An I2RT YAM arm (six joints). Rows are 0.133 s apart.
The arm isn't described. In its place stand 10 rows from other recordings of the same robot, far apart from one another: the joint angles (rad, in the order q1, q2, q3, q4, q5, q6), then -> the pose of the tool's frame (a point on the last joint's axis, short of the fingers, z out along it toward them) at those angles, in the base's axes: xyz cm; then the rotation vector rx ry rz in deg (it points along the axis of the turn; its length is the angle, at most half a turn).
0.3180 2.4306 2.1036 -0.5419 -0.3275 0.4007 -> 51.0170 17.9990 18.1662 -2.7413 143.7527 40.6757
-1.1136 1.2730 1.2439 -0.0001 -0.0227 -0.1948 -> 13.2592 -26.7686 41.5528 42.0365 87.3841 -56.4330
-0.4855 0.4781 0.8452 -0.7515 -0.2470 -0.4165 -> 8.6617 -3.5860 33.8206 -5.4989 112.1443 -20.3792
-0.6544 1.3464 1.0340 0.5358 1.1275 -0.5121 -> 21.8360 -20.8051 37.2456 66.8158 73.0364 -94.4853
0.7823 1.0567 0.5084 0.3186 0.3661 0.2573 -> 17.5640 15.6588 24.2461 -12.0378 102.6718 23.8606
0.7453 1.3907 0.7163 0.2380 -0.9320 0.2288 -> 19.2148 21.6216 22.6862 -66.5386 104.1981 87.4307
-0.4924 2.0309 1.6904 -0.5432 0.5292 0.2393 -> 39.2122 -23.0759 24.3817 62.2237 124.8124 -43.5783
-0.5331 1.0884 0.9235 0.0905 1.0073 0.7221 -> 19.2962 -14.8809 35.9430 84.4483 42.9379 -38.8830
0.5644 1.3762 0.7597 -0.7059 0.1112 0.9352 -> 19.6805 11.9921 17.3796 31.5647 162.0733 7.3223
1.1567 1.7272 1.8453 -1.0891 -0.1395 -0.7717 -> 13.9923 33.0665 37.2544 -122.3084 81.0089 18.7343
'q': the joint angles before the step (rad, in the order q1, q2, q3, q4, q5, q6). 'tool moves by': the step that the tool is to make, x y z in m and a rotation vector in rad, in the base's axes. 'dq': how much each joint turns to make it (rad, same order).
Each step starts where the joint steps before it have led.
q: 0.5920, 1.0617, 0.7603, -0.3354, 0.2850, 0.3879
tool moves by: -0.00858, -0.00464, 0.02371, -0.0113, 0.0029, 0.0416
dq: -0.0003, -0.0439, 0.0741, -0.1181, -0.0290, -0.0323
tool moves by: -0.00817, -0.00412, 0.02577, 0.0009, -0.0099, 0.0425
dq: 0.0003, -0.0313, 0.0845, -0.1000, -0.0314, -0.0296
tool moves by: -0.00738, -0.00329, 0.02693, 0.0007, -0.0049, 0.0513
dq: -0.0002, -0.0110, 0.1020, -0.1020, -0.0408, -0.0321
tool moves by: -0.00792, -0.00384, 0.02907, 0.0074, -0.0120, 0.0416
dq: 0.0002, -0.0005, 0.1159, -0.0983, -0.0338, -0.0242
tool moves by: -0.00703, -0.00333, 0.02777, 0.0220, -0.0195, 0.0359
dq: -0.0003, 0.0090, 0.1139, -0.0746, -0.0343, -0.0137
